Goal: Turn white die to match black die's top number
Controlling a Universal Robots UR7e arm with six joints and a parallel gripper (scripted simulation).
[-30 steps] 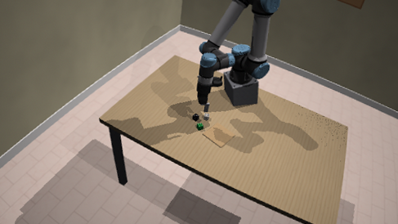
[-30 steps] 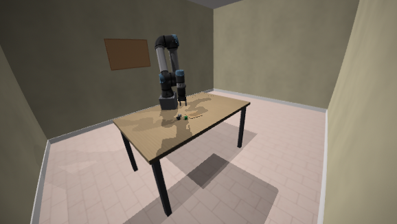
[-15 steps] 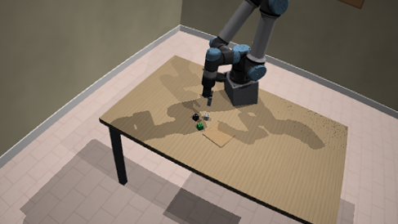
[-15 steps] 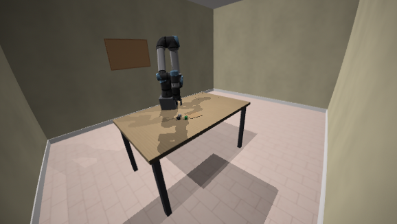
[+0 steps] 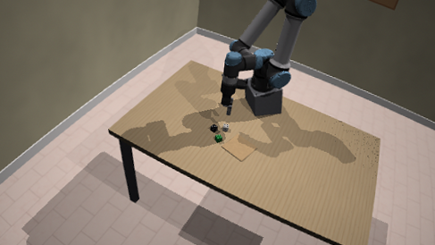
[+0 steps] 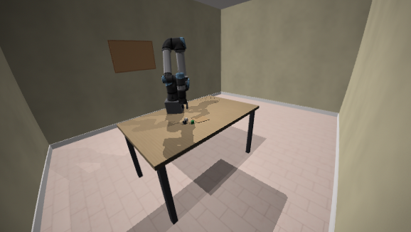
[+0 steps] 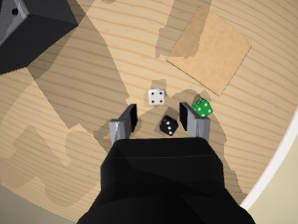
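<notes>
The white die lies 140 mm below my hand. Also, from my hand: tan mat 150 mm below, 110 mm to the left, 100 mm ahead; then green die 140 mm below, 100 mm ahead, 10 mm to the right; then black die 140 mm below, 60 mm to the right, 30 mm ahead.
</notes>
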